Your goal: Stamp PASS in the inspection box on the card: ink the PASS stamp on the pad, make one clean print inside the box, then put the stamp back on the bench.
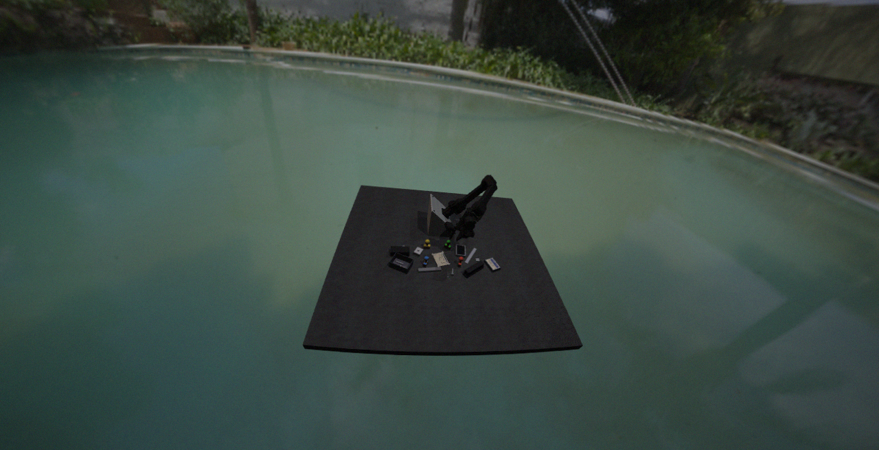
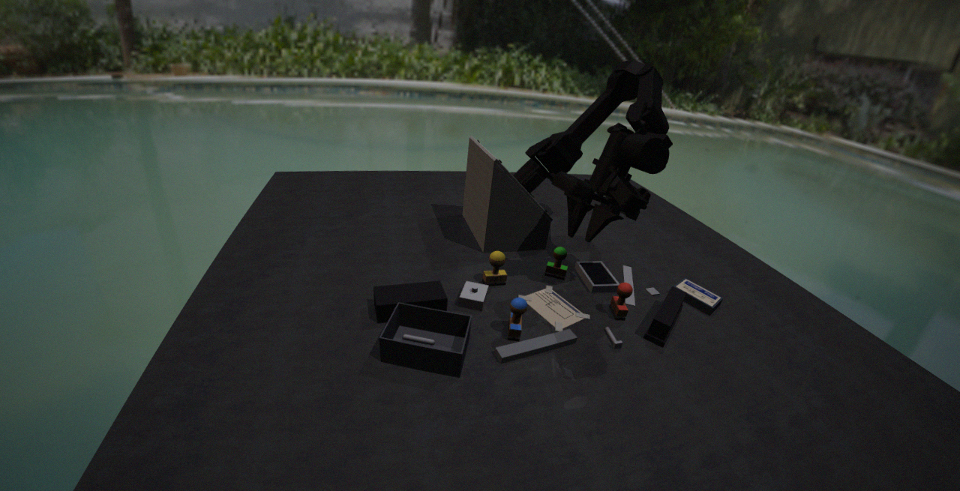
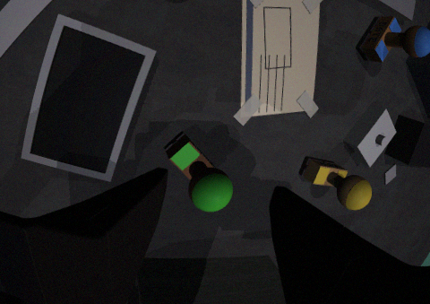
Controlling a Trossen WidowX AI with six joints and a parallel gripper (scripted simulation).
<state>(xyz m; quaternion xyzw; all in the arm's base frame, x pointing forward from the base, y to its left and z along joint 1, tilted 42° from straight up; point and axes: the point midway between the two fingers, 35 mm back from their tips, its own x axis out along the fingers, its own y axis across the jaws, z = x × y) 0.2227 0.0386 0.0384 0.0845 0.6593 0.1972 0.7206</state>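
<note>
Now: the green stamp 20 mm behind my gripper tip, 20 mm to the right of it and 70 mm below it. The rest, counted from my gripper tip: cream card: 80 mm ahead, 60 mm to the right, 100 mm below; ink pad: 60 mm to the left, 90 mm below; red stamp: 110 mm ahead, 50 mm to the left, 70 mm below.
</note>
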